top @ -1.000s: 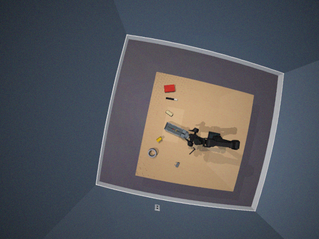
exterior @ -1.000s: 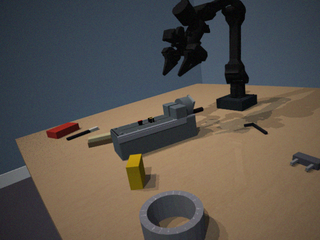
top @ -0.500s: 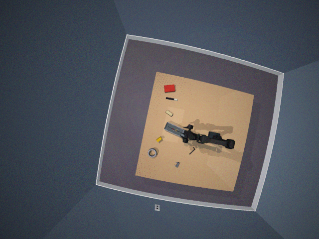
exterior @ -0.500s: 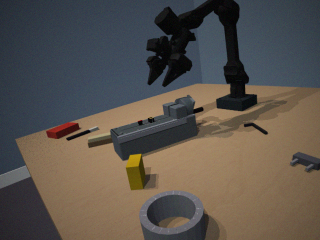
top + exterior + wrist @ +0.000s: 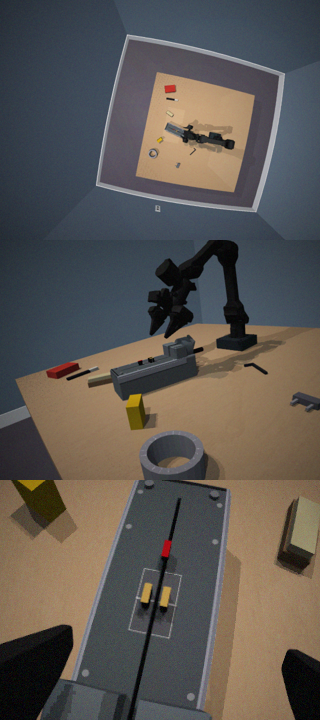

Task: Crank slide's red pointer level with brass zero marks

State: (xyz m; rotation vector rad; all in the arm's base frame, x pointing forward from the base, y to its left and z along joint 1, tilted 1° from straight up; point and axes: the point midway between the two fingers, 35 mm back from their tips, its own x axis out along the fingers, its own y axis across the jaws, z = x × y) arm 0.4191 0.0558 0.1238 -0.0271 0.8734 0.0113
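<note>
Right now the black crank handle is 14 cm behind my gripper tip, 1 cm to the left of it and 8 cm below it. From my gripper tip the other things lie so: red pointer (8 cm ahead, 1 cm to the left, 6 cm below); yellow block (18 cm ahead, 19 cm to the left, 12 cm below); tan block (18 cm ahead, 14 cm to the right, 13 cm below).
</note>
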